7 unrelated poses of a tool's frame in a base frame.
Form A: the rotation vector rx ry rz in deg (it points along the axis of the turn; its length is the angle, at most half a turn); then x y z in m.
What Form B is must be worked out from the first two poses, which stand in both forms.
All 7 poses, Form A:
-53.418, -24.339, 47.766, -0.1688, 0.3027, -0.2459
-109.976, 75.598, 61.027, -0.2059, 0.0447, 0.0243
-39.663, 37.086, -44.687, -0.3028, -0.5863, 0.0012
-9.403, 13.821, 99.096, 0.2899, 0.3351, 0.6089
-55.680, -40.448, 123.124, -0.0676, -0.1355, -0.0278
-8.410, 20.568, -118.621, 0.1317, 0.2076, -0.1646
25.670, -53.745, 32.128, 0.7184, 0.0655, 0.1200
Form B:
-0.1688, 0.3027, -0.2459, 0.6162, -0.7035, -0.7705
-0.2059, 0.0447, 0.0243, 1.3655, -0.2940, -2.1435
-0.3028, -0.5863, 0.0012, -0.6320, 0.8246, -0.4722
0.2899, 0.3351, 0.6089, 1.7435, 0.0262, -0.2552
-0.0676, -0.1355, -0.0278, 2.5349, -0.9154, 0.3289
0.1317, 0.2076, -0.1646, -2.1170, 0.2527, 0.2007
0.7184, 0.0655, 0.1200, 0.9277, -0.6725, 0.8442

